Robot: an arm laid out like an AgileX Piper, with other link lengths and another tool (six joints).
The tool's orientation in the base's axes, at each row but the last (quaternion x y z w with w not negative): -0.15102 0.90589 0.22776 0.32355; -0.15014 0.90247 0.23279 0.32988; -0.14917 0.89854 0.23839 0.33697; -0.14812 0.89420 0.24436 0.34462; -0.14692 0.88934 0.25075 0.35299; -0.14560 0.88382 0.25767 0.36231; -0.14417 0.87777 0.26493 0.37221; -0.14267 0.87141 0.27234 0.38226; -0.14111 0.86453 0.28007 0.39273; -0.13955 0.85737 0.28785 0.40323
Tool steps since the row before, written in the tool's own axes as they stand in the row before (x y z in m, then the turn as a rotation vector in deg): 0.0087 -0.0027 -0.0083 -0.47 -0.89 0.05; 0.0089 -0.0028 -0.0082 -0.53 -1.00 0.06; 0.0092 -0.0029 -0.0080 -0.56 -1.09 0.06; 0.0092 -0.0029 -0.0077 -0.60 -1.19 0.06; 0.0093 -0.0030 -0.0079 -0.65 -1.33 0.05; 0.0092 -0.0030 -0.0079 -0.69 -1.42 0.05; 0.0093 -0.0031 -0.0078 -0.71 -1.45 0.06; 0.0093 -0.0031 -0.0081 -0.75 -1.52 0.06; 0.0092 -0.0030 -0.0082 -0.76 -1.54 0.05; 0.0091 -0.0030 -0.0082 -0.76 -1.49 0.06
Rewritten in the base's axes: -0.0096 -0.0076 -0.0008 0.75 -0.67 -0.01; -0.0097 -0.0077 -0.0013 0.85 -0.75 -0.01; -0.0097 -0.0077 -0.0019 0.91 -0.83 -0.02; -0.0095 -0.0075 -0.0024 0.98 -0.91 -0.02; -0.0096 -0.0076 -0.0026 1.07 -1.02 -0.03; -0.0095 -0.0076 -0.0029 1.14 -1.09 -0.03; -0.0094 -0.0075 -0.0034 1.17 -1.11 -0.04; -0.0096 -0.0076 -0.0035 1.23 -1.17 -0.03; -0.0095 -0.0075 -0.0037 1.24 -1.19 -0.03; -0.0094 -0.0074 -0.0040 1.22 -1.14 -0.01
